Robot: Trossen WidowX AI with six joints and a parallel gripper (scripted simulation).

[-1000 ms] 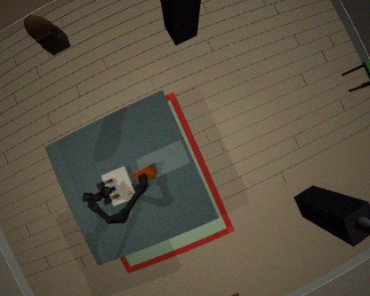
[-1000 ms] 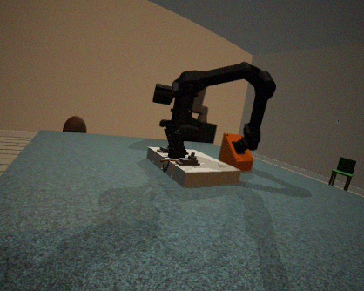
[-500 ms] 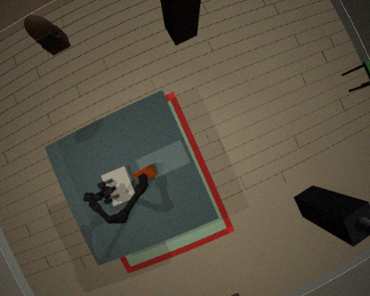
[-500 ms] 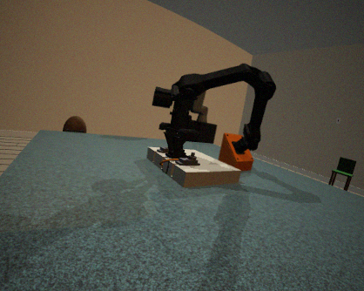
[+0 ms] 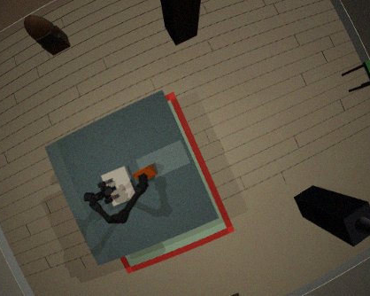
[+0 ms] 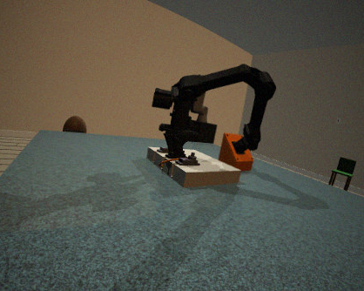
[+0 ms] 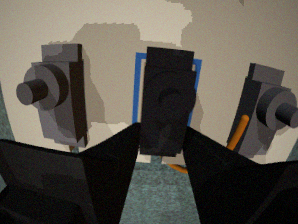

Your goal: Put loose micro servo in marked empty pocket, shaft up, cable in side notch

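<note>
The beige robot deck lies 120 mm behind my gripper tip, 10 mm to the left of it and 30 mm below it.
</note>
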